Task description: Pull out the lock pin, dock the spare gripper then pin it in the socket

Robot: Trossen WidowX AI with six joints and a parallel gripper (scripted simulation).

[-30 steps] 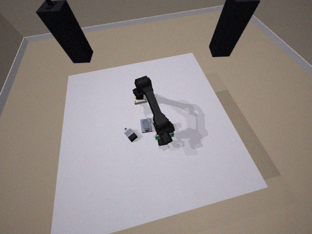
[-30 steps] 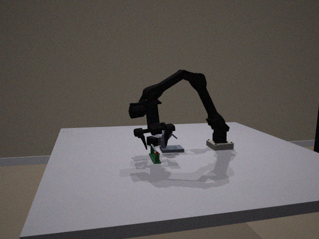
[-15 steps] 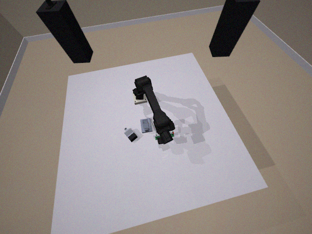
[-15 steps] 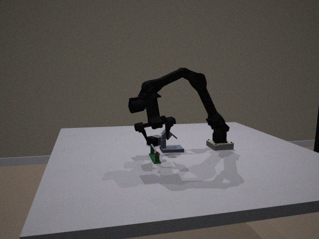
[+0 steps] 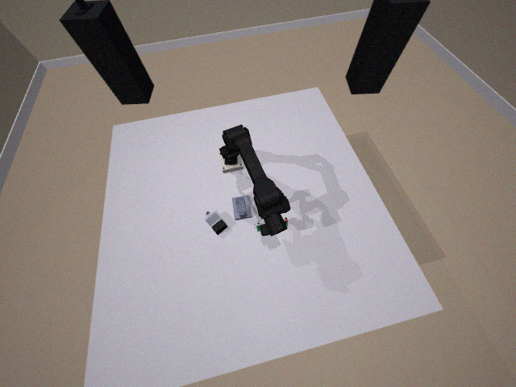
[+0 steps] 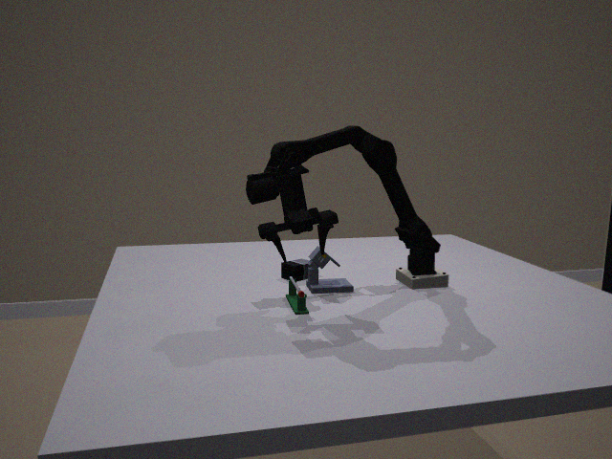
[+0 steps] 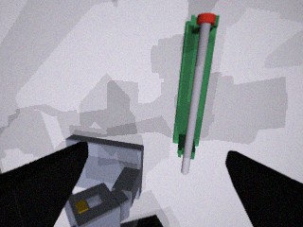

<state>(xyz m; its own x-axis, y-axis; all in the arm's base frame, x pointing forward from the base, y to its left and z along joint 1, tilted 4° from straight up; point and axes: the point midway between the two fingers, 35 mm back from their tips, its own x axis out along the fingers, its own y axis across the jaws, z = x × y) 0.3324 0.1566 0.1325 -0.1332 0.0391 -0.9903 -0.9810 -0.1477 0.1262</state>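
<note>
My gripper tip is now 230 mm to the left of the spare gripper and 80 mm above it. Round my gripper tip: green cradle 80 mm below, 30 mm to the left, 20 mm ahead; grey mount 100 mm to the right, 60 mm behind, 50 mm below.
</note>
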